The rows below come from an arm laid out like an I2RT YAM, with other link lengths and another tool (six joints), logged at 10 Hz.
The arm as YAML. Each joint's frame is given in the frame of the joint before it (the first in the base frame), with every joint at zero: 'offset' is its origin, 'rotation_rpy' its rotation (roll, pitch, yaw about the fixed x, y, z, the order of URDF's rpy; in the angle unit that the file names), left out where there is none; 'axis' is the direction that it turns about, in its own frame. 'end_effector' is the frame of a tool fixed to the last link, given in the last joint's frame.
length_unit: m
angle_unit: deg
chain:
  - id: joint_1
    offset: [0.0, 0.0, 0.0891]
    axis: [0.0, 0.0, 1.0]
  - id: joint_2
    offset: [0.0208, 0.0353, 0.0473]
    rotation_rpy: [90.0, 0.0, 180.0]
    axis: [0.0, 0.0, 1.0]
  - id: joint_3
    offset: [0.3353, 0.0, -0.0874]
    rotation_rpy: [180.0, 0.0, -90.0]
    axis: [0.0, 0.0, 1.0]
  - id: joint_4
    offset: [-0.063, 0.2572, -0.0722]
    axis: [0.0, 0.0, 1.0]
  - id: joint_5
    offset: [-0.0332, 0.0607, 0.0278]
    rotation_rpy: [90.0, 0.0, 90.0]
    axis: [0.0, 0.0, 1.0]
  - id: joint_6
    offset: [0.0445, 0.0, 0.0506]
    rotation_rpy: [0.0, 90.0, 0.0]
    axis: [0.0, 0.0, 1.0]
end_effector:
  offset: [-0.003, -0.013, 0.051]
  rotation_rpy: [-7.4, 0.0, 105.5]
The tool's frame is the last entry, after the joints.
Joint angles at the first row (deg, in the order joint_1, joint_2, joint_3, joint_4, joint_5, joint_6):
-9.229, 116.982, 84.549, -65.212, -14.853, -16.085
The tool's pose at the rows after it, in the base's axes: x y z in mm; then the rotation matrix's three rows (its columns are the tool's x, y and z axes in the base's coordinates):
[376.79 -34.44 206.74], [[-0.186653 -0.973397 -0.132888], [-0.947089 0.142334 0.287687], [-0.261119 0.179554 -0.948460]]
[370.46 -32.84 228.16], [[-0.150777 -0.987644 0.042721], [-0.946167 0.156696 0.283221], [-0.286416 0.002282 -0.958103]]
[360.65 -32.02 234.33], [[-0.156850 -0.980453 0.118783], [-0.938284 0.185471 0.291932], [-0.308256 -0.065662 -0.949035]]
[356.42 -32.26 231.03], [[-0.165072 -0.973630 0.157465], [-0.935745 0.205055 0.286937], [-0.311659 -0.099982 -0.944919]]
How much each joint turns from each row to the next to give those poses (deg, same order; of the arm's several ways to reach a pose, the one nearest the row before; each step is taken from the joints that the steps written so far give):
-0.348, -2.711, -3.224, 5.144, -0.346, 1.313
-0.266, -6.766, -4.581, 8.174, -1.410, 0.621
-0.440, -3.785, -3.961, 4.507, -1.144, 1.488
-0.176, -1.503, -2.815, 3.612, -0.003, 1.060

